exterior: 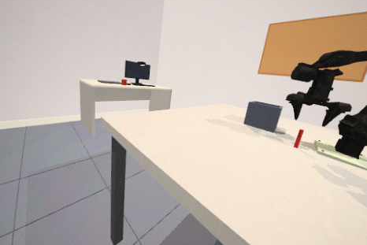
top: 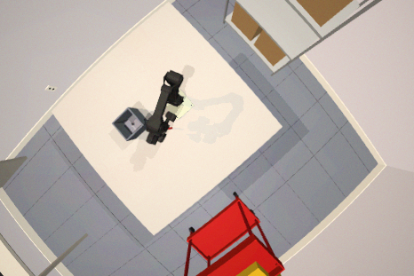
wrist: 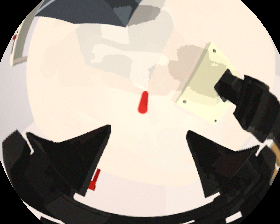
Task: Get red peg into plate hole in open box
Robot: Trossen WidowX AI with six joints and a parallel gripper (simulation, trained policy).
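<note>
My gripper tip is now 7 cm above the red peg and 1 cm short of it. From my gripper tip the other things lie so: plate: 22 cm ahead, 17 cm to the right, 7 cm below.
</note>
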